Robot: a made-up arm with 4 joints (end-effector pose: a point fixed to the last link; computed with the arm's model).
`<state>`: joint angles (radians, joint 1 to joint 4).
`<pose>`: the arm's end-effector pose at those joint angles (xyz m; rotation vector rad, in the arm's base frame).
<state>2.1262 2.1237 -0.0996 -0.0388</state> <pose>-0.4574 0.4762 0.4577 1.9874 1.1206 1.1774</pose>
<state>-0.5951 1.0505 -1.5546 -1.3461</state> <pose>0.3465 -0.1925 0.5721 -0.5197 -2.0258 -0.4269</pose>
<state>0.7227 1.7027 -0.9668 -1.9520</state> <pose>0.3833 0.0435 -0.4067 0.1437 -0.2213 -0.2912</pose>
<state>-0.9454 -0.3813 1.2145 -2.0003</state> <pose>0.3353 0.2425 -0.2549 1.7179 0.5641 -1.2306</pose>
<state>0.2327 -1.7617 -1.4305 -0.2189</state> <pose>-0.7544 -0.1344 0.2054 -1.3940 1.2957 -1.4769</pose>
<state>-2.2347 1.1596 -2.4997 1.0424</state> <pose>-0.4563 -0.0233 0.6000 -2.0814 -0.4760 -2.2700</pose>
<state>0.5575 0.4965 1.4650 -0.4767</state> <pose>-0.0901 0.4133 -0.1575 1.3068 1.1576 -0.3565</pose>
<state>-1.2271 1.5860 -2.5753 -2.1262</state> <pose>-0.3032 -0.0925 0.4358 -0.6969 2.3988 -0.2500</pose>
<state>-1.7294 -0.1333 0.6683 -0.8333</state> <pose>0.5713 -0.0513 0.3764 1.2236 -1.2914 -0.1156</pose>
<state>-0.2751 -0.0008 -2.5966 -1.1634</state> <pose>-0.0469 -0.1247 0.5509 -2.2321 -1.5934 -0.7381</pose>
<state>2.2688 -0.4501 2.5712 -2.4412</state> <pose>0.2534 0.3297 0.1674 0.0716 -0.8242 1.3092</pose>
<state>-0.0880 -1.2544 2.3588 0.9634</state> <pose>-0.0839 -0.1680 0.5240 1.0772 -2.1943 -0.0966</pose>
